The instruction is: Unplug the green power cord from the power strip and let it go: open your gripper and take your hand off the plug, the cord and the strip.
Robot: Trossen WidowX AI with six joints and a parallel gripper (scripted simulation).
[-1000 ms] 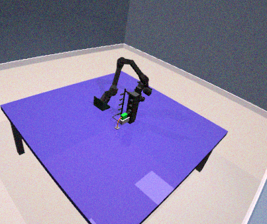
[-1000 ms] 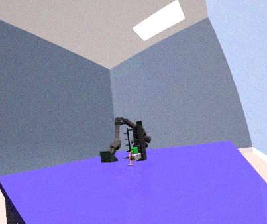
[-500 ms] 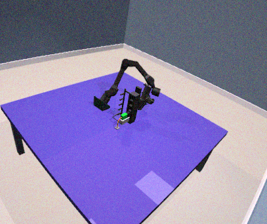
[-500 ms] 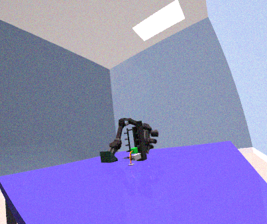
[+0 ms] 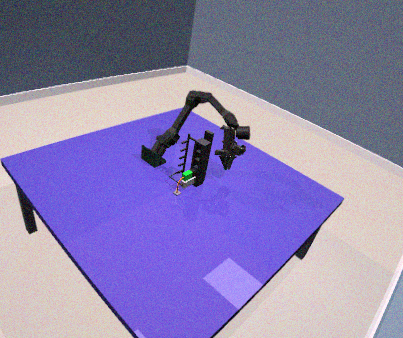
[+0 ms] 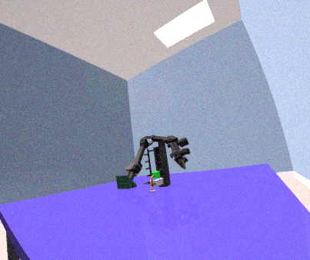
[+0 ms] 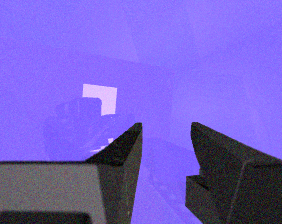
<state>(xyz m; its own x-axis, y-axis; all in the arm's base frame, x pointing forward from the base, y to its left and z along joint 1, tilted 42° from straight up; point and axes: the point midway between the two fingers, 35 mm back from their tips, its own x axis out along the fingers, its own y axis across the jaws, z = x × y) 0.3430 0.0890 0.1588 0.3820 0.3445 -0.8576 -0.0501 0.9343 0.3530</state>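
The green plug is 100 mm behind my gripper tip, 180 mm to the right of it and 10 mm above it. Round my gripper tip: dark upright panel (90 mm behind, 110 mm to the right, 40 mm above).
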